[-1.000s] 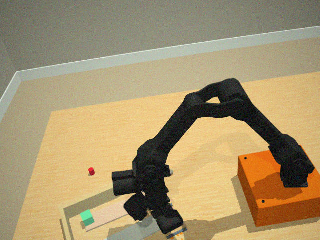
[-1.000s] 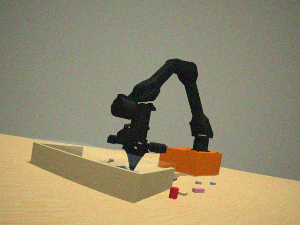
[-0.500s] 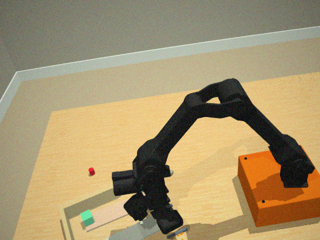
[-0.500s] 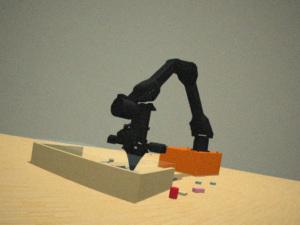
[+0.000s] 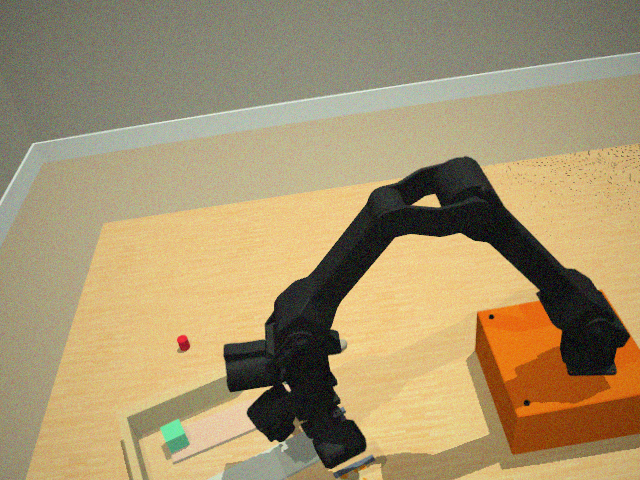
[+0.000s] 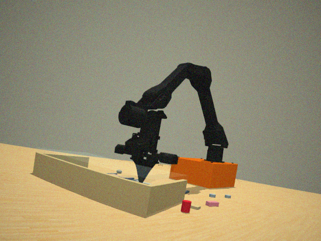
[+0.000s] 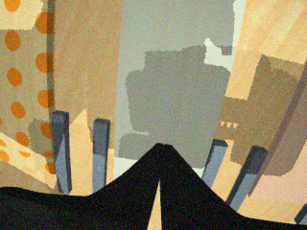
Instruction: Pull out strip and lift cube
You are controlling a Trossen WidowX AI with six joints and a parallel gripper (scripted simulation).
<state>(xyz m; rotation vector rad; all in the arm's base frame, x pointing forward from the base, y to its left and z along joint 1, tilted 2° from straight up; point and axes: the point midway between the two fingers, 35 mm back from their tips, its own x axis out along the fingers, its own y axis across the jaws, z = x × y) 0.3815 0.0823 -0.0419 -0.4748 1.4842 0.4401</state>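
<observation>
Right now the strip is 8 cm ahead of my gripper tip and 5 cm to the left of it. Also, from my gripper tip: pink block 23 cm to the left, 7 cm behind; grey pebble 18 cm to the right, 1 cm behind.
</observation>
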